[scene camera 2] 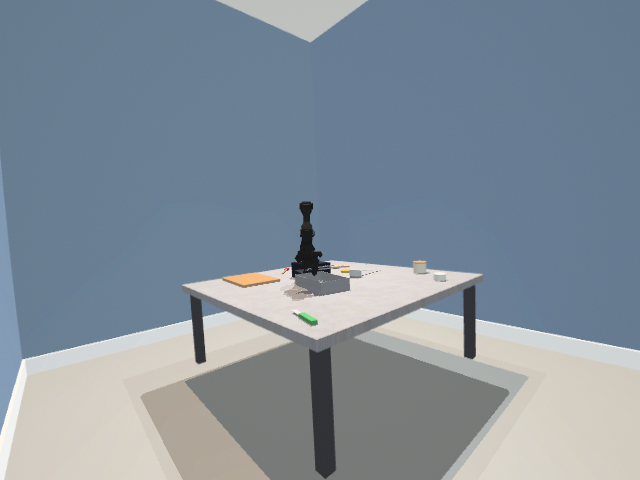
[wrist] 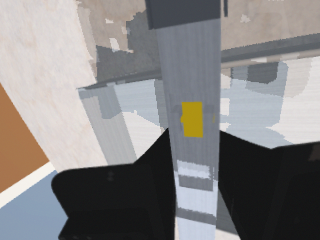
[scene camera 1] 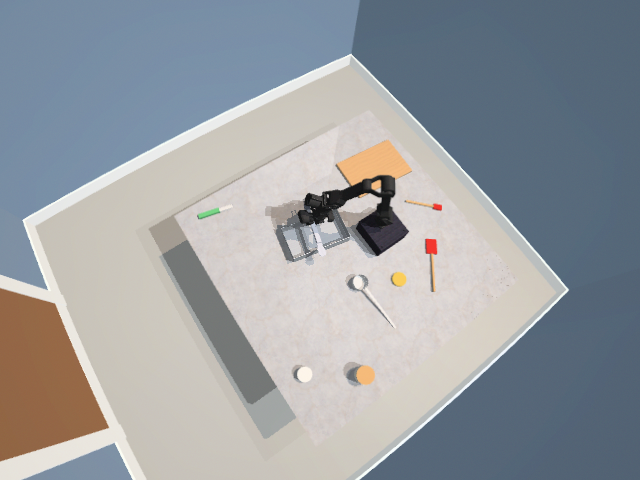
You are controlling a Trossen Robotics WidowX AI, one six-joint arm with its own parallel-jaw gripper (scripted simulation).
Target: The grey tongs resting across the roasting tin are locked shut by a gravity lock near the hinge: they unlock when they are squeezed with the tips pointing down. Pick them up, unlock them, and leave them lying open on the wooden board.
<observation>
The same spot on a grey roasting tin: (wrist: 262,96) is (scene camera 1: 316,226).
</observation>
